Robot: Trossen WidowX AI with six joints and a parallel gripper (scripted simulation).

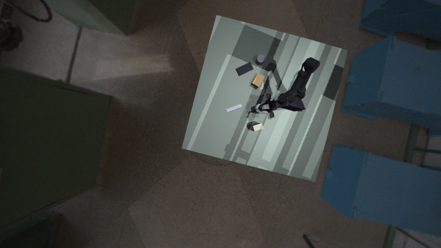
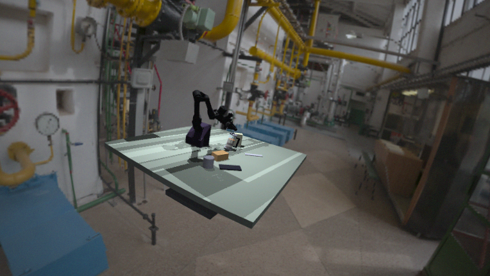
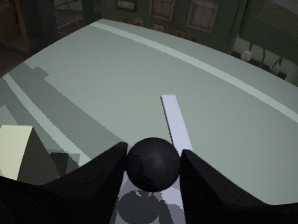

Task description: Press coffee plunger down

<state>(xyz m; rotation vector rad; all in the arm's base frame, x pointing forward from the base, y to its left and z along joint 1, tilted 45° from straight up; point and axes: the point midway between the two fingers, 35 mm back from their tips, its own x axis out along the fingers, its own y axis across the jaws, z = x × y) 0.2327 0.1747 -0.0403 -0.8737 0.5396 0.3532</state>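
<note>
The coffee press lies 1 cm behind my gripper tip and 9 cm below it. The rest, counted from my gripper tip: dark flat slab (22 cm ahead, 33 cm to the right, 18 cm below); then orange block (7 cm ahead, 26 cm to the right, 16 cm below); then white strip (18 cm ahead, 5 cm to the left, 18 cm below).
</note>
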